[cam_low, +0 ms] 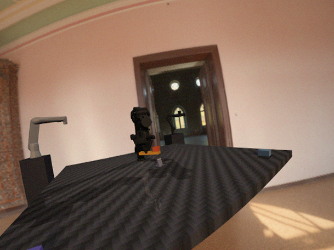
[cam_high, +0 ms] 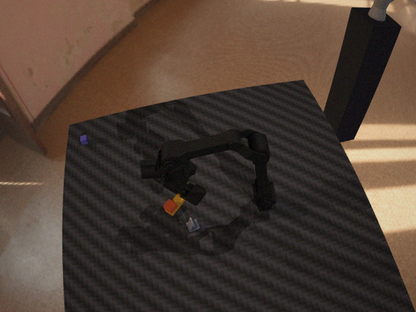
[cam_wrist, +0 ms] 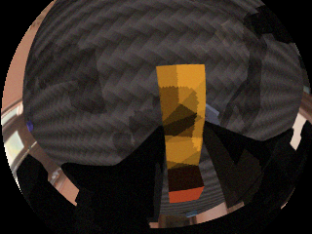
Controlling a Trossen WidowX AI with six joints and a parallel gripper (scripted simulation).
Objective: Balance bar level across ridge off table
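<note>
Now: gripper tip 30 mm to the right of the bar, 30 mm short of it and 10 mm below it. The rest, counted from my gripper tip: small purple cube: 450 mm to the right, 430 mm ahead, 90 mm below; then blue-grey block: 550 mm to the left, 430 mm ahead, 90 mm below; then ridge: 80 mm to the left, 60 mm below, 10 mm behind.
</note>
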